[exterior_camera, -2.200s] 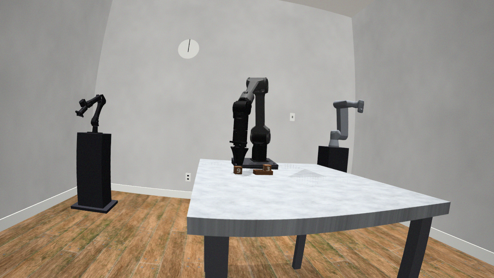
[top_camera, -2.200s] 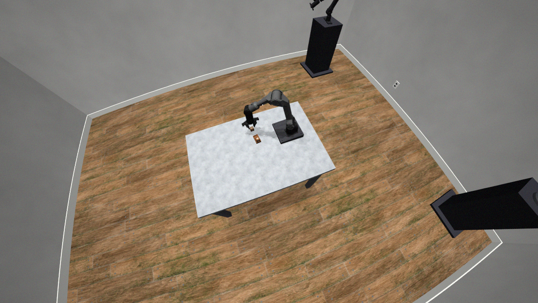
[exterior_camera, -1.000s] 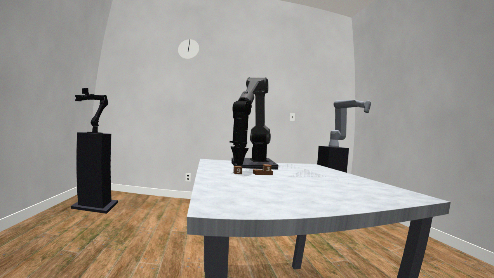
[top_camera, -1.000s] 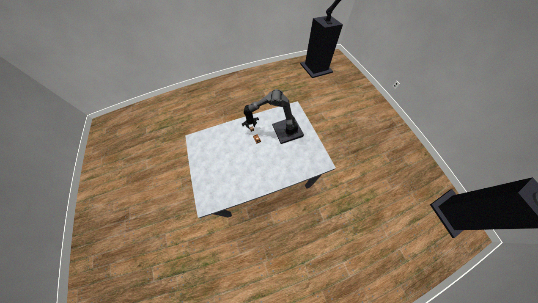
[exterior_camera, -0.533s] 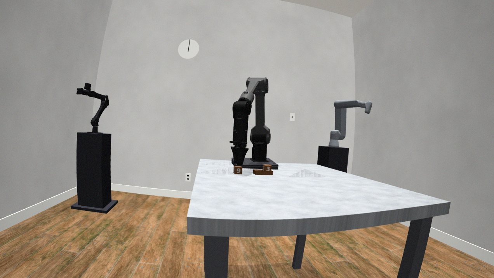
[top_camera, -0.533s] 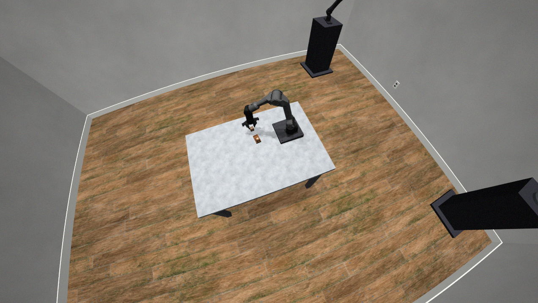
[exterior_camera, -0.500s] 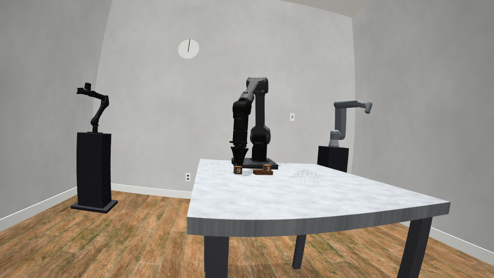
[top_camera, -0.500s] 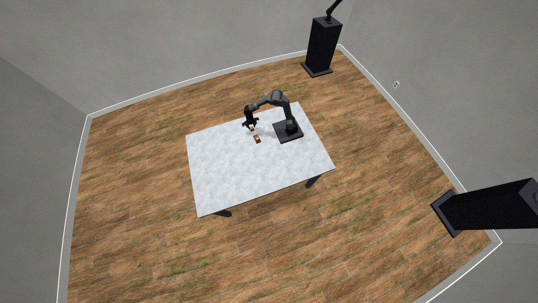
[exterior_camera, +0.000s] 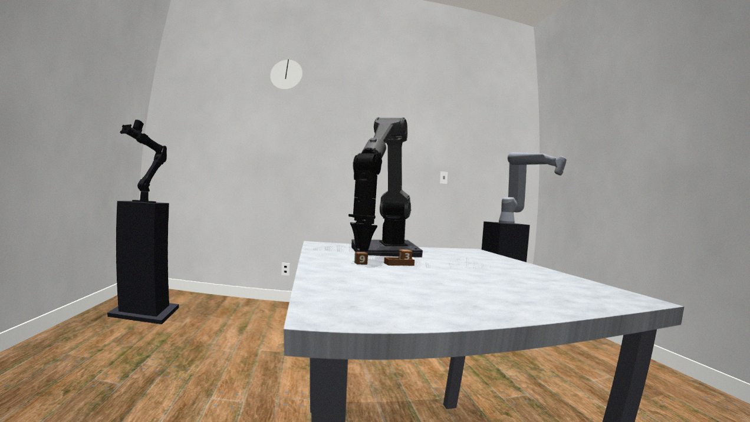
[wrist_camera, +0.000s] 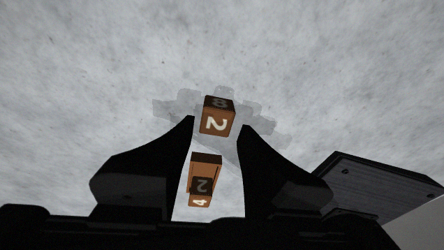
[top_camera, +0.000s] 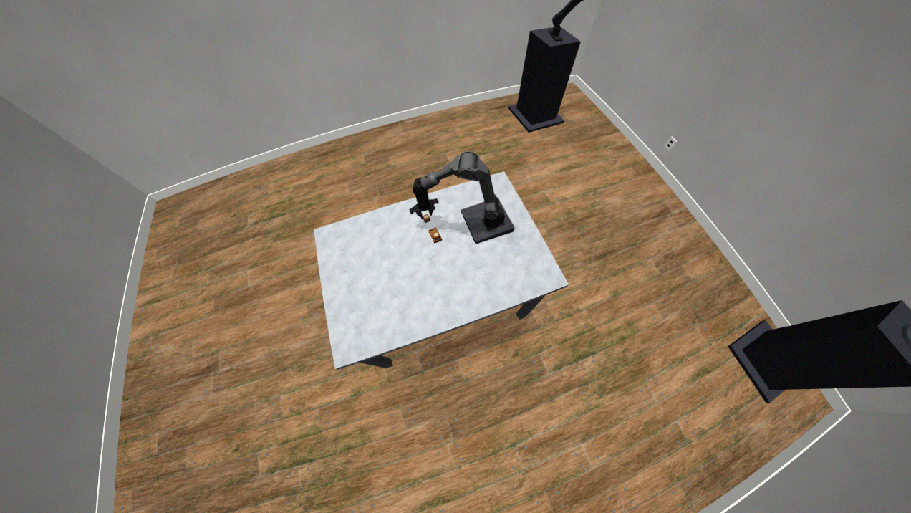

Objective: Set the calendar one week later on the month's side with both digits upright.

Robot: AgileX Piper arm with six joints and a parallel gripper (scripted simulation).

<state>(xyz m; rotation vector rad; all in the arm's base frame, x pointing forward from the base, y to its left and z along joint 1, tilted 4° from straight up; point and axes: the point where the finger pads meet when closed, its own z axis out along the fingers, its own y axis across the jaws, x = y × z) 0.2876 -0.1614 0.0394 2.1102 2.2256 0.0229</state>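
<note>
Now: hand 120 mm to the right of the brown cube, 20 mm above it and 10 mm past it. Also, from my hand: tray: 110 mm to the left, 30 mm below, 10 mm behind.
</note>
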